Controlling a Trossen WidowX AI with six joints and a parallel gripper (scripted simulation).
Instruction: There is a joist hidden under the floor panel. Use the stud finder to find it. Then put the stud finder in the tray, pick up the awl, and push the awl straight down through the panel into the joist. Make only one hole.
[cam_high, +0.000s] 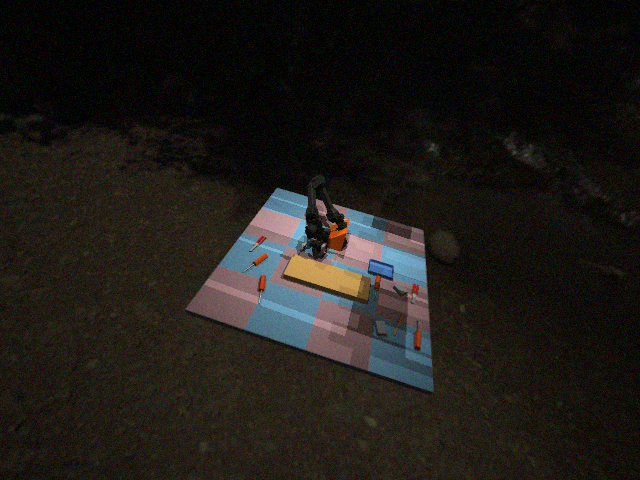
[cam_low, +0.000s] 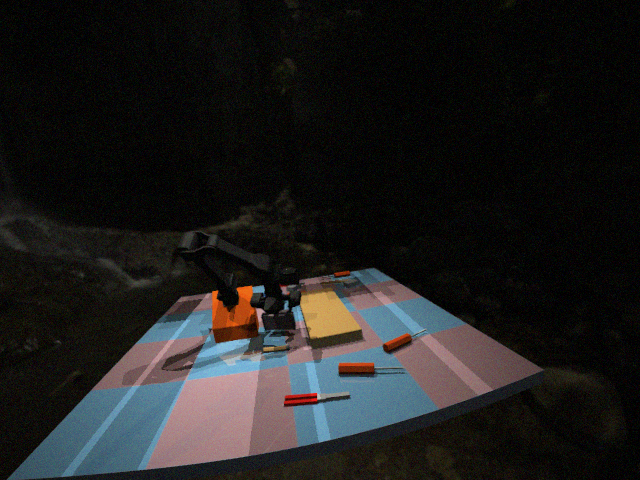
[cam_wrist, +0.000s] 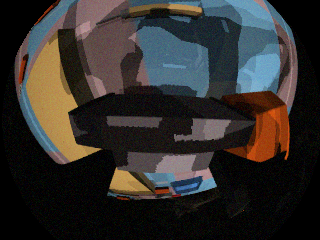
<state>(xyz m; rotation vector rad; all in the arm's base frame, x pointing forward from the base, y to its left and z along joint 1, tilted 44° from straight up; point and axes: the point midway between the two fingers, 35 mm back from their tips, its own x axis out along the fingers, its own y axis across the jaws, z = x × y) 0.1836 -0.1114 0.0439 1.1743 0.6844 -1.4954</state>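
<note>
My gripper tip is now 1 cm past the stud finder. Round my gripper tip: awl: 14 cm to the right, 7 cm below, 1 cm behind; blue tray: 41 cm to the left, 6 cm below, 1 cm behind.
</note>
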